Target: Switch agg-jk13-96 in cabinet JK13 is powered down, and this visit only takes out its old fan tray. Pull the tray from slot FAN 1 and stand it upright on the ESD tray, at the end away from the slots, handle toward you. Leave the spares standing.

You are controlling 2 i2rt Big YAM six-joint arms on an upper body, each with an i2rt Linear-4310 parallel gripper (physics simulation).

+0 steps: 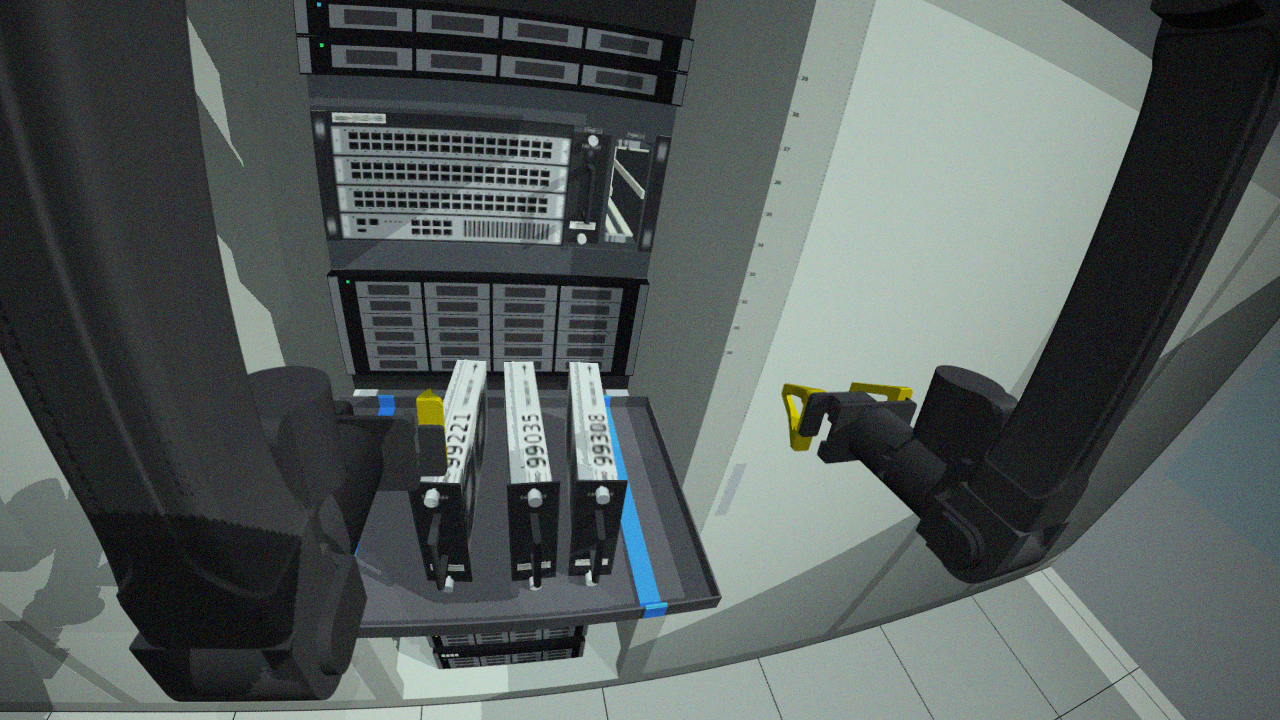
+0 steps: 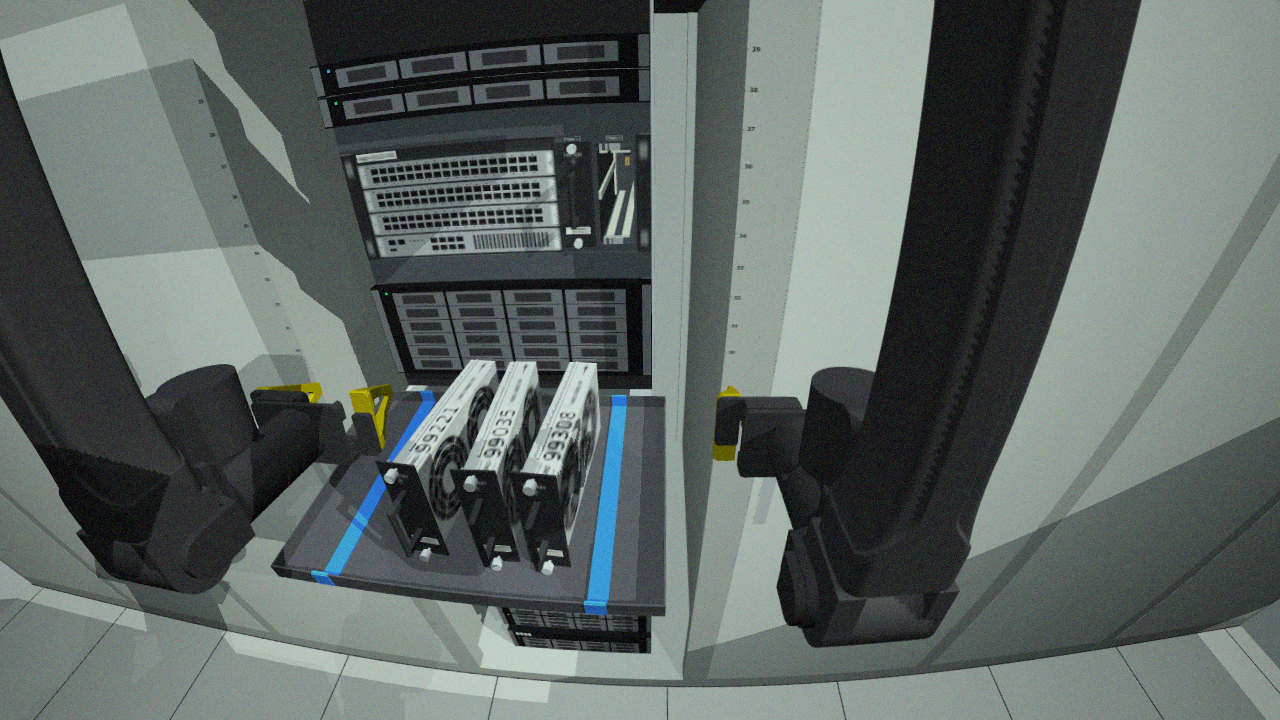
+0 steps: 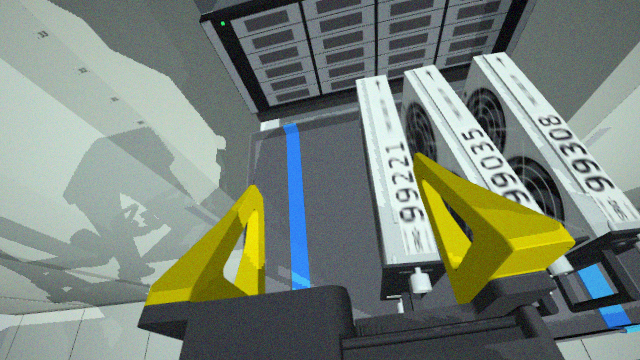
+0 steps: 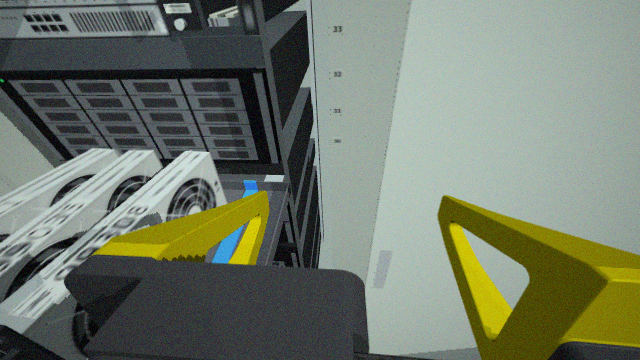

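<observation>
An old fan tray (image 1: 587,188) (image 2: 571,192) sits in the switch's left fan slot, its dark handled front showing; the slot labels are too blurred to read. Three spares, 99221 (image 1: 468,402) (image 2: 447,422) (image 3: 392,165), 99035 (image 1: 521,402) (image 2: 501,420) (image 3: 452,120) and 99308 (image 1: 586,402) (image 2: 567,422) (image 3: 540,115), stand upright on the ESD tray (image 1: 666,528) (image 2: 644,501) (image 3: 330,200), handles toward the viewer. My left gripper (image 2: 344,395) (image 3: 333,176) is open and empty near 99221. My right gripper (image 1: 836,398) (image 4: 351,202) is open and empty, right of the ESD tray.
The right fan bay (image 1: 628,192) (image 2: 615,197) is open, with pale rails inside. A drive unit (image 1: 490,324) (image 2: 514,326) is mounted between switch and ESD tray. A pale side panel (image 1: 948,223) (image 4: 500,100) lies beyond my right gripper. Blue strips (image 2: 606,501) (image 3: 297,200) cross the ESD tray.
</observation>
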